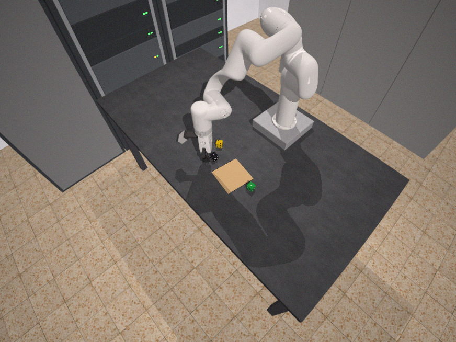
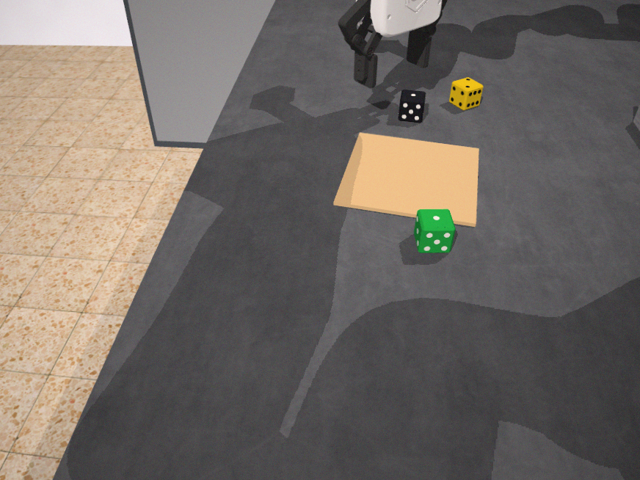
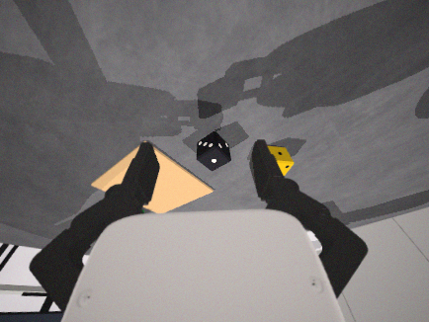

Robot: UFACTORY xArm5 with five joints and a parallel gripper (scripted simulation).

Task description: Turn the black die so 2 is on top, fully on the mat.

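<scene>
My gripper is now 20 mm past the black die, 20 mm to the right of it and 40 mm above it. Round my hand: yellow die (100 mm behind, 10 mm to the right, 40 mm below); green die (10 mm ahead, 260 mm to the left, 40 mm below); tan mat (10 mm ahead, 150 mm to the left, 60 mm below).
</scene>
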